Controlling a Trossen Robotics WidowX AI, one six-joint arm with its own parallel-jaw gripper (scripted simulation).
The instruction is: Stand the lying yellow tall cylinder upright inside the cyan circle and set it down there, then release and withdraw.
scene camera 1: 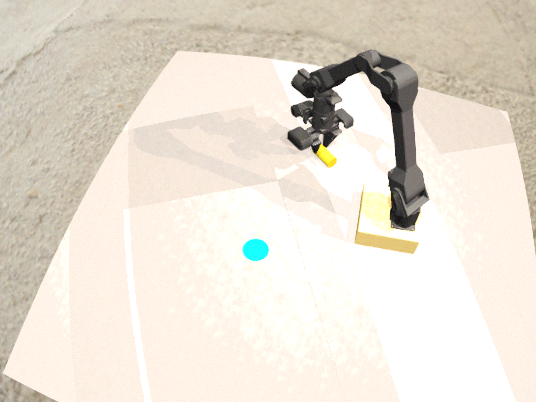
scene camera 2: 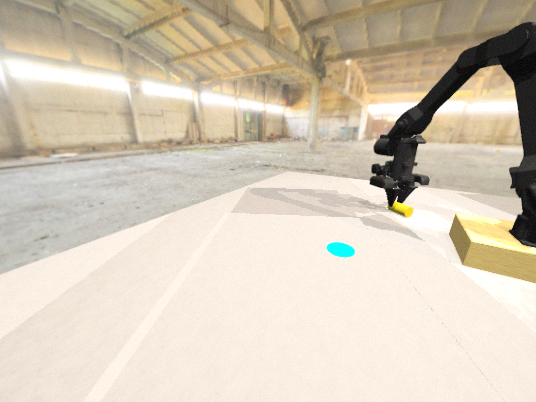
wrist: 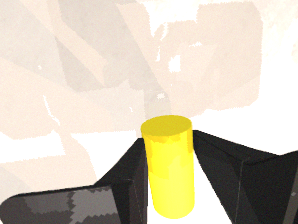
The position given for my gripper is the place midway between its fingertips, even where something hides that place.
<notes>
My gripper (scene camera 1: 319,150) holds a yellow tall cylinder (wrist: 168,139).
My gripper also shows in scene camera 2 (scene camera 2: 394,206) and in the wrist view (wrist: 167,140).
</notes>
